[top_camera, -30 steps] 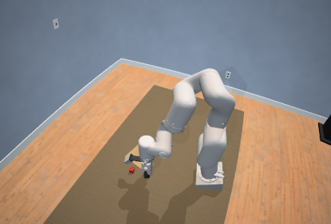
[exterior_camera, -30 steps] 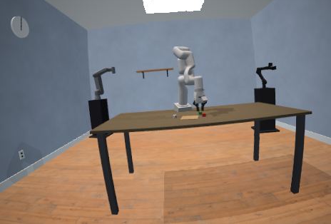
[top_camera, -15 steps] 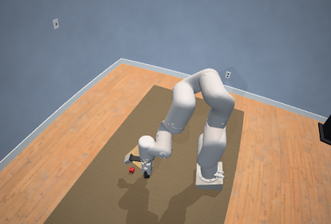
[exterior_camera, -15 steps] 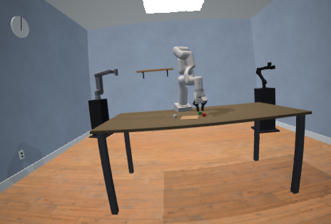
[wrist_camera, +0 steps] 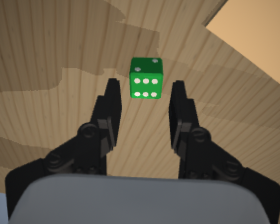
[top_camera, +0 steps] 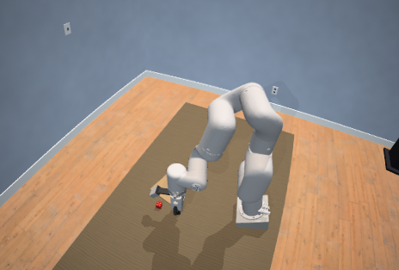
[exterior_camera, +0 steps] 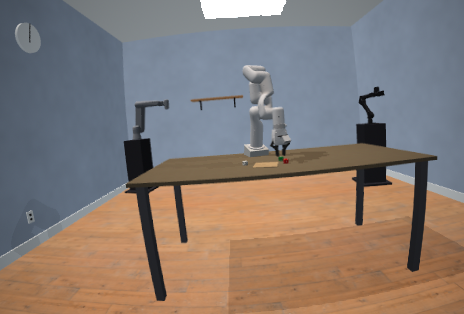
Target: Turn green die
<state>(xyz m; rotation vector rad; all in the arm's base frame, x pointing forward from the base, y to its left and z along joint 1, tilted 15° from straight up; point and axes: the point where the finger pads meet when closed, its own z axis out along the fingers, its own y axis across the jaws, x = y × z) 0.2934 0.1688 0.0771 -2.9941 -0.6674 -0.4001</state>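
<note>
Now: the green die 40 mm below my hand. The rest, counted from my hand: white die (220 mm to the right, 90 mm ahead, 40 mm below); tan mat (120 mm ahead, 90 mm to the right, 50 mm below); red die (90 mm ahead, 40 mm below, 30 mm to the left).
</note>
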